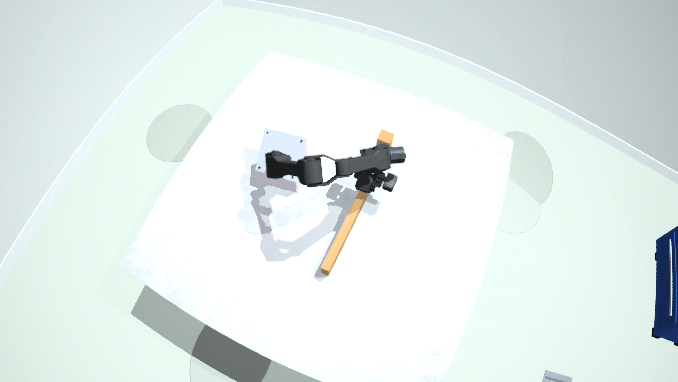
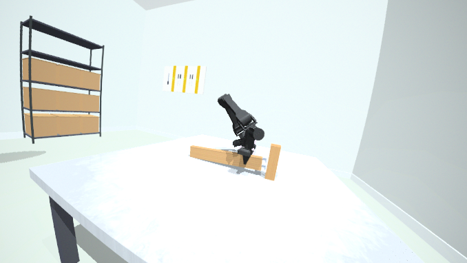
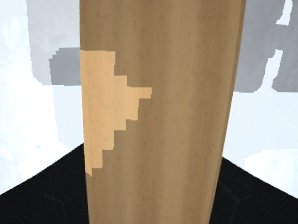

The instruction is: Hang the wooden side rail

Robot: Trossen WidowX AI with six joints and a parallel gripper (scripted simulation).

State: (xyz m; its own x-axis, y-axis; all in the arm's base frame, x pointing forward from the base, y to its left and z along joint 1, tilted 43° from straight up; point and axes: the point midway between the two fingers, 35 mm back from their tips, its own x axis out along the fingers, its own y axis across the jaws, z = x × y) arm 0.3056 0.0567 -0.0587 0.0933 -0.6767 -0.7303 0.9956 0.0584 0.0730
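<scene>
My gripper tip is 14 cm to the right of the wooden headboard post and 4 cm below it.
</scene>
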